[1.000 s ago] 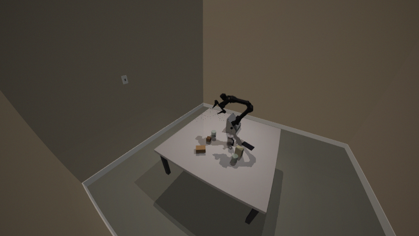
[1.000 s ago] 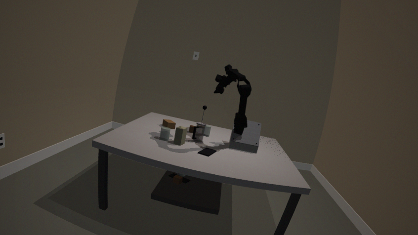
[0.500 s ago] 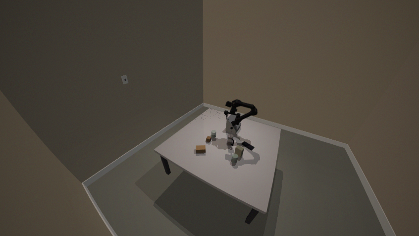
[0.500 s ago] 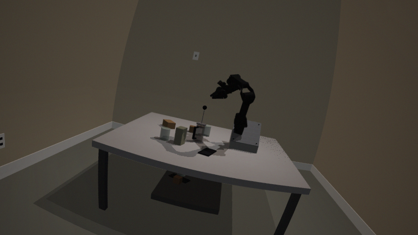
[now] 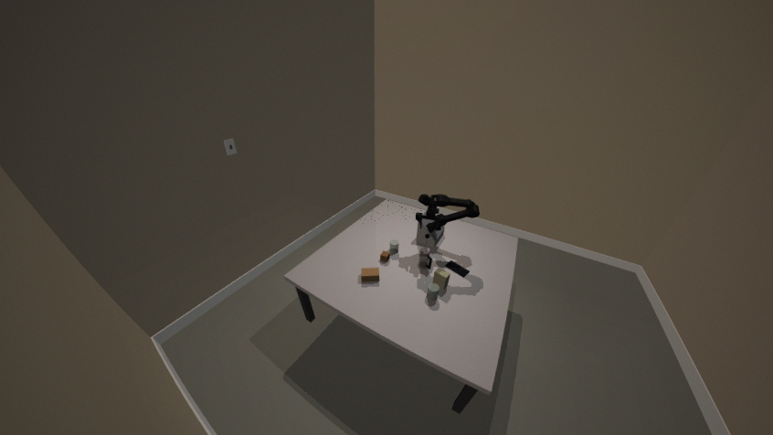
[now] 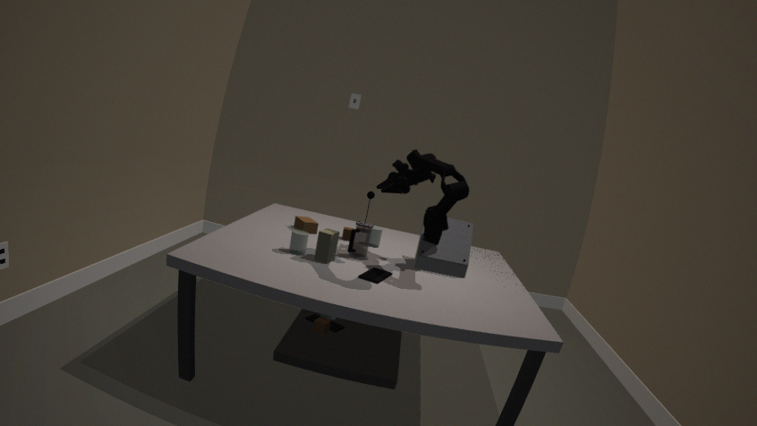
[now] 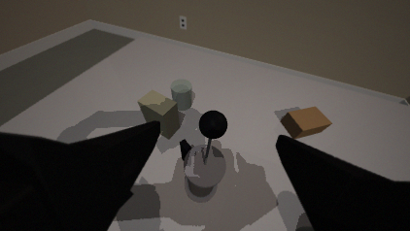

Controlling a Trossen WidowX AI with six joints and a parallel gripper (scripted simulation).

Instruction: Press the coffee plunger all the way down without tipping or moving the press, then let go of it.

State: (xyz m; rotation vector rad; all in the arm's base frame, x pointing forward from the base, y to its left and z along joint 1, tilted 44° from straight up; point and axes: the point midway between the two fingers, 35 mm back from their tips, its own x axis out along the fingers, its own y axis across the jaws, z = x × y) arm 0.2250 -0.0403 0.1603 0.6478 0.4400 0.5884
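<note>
My gripper tip is now 15 cm above the coffee press, 3 cm to the right of it and 3 cm short of it.
</note>
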